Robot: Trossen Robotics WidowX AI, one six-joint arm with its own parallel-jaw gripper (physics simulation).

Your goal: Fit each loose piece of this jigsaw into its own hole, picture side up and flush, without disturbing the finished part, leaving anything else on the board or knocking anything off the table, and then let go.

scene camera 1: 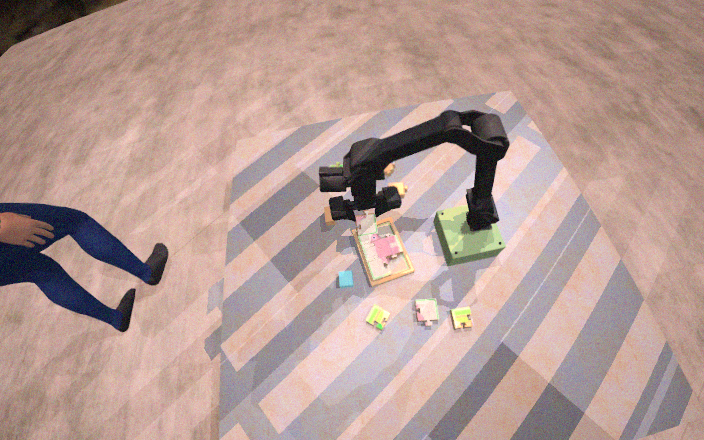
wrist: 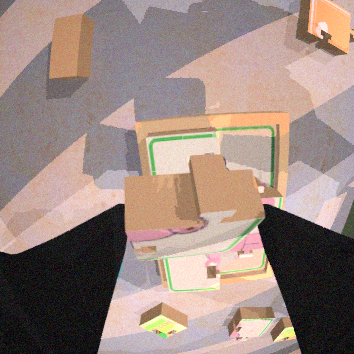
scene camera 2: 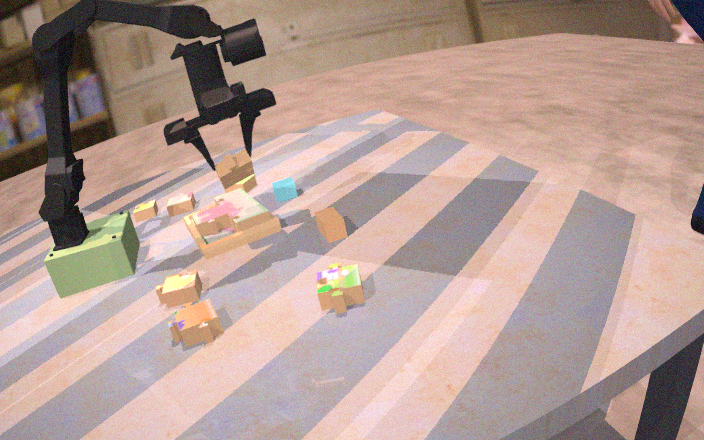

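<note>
My gripper (scene camera 2: pixel 232 161) (wrist: pixel 194 214) is shut on a white-and-pink jigsaw piece (scene camera 1: pixel 366 221) (scene camera 2: pixel 236 170) (wrist: pixel 165 205), held above the board; its brown side faces scene camera 2. The wooden-framed board (scene camera 1: pixel 393 278) (scene camera 2: pixel 241 239) (wrist: pixel 252 120) bears a pink animal picture (scene camera 1: pixel 386 246) on white with a green border. In the wrist view an open recess (wrist: pixel 248 150) shows at the upper right inside the frame, and another (wrist: pixel 242 264) at the lower right. A loose white-and-pink piece (scene camera 1: pixel 427 309) (scene camera 2: pixel 180 204) (wrist: pixel 254 326) lies apart from the board. The held piece hides the board's middle in the wrist view.
Two yellow-green pieces (scene camera 1: pixel 377 317) (scene camera 1: pixel 461 318) lie near the loose one. A blue cube (scene camera 1: pixel 345 278) (scene camera 2: pixel 284 189) and an orange block (scene camera 1: pixel 328 214) (scene camera 2: pixel 331 224) (wrist: pixel 67 47) flank the board. Yellow (scene camera 2: pixel 179 285), orange (scene camera 2: pixel 198 317) and multicoloured (scene camera 2: pixel 340 282) pieces lie beyond. The arm's green base (scene camera 1: pixel 469 241) (scene camera 2: pixel 93 264) is beside the board.
</note>
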